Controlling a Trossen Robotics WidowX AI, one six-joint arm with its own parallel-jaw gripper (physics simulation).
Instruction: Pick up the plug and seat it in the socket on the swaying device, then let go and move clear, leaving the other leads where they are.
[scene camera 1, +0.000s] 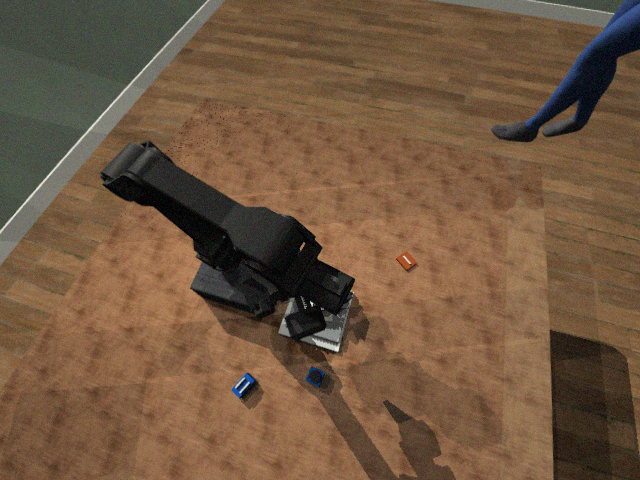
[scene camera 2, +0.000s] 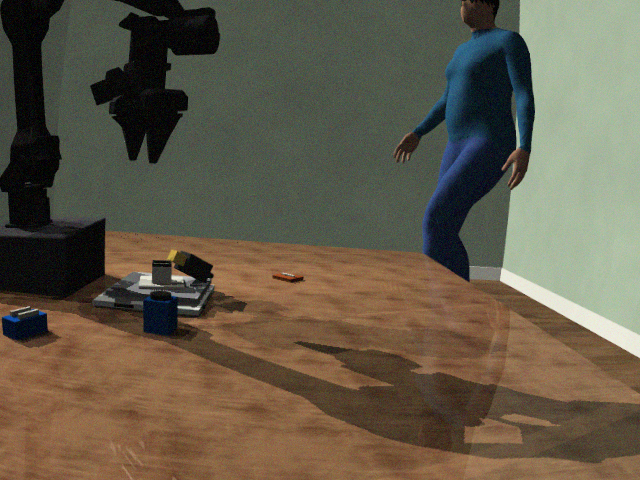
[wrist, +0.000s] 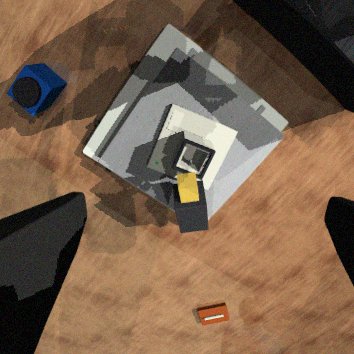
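The plug (scene camera 2: 193, 265) (wrist: 192, 216) has a black body and a yellow end. It lies tilted at the device's edge, yellow end raised beside the socket. The socket (scene camera 2: 161, 273) (wrist: 200, 144) is a hollow upright square housing with a black rim, on a pale plate on the device. The flat grey device (scene camera 1: 330, 338) (scene camera 2: 116, 297) (wrist: 230, 175) lies near the arm's base; the arm covers part of it in scene camera 1, where the plug cannot be made out. My gripper (scene camera 2: 144, 160) (wrist: 209, 207) is open and empty, pointing down high above the device.
An orange block (scene camera 1: 406, 260) (scene camera 2: 287, 277) (wrist: 213, 314) lies beyond the plug. A blue block with a round black top (scene camera 1: 315, 376) (scene camera 2: 160, 315) (wrist: 36, 90) stands beside the device. A blue block with two white bars (scene camera 1: 244, 385) (scene camera 2: 24, 324) lies farther off. A person (scene camera 2: 478, 103) stands behind.
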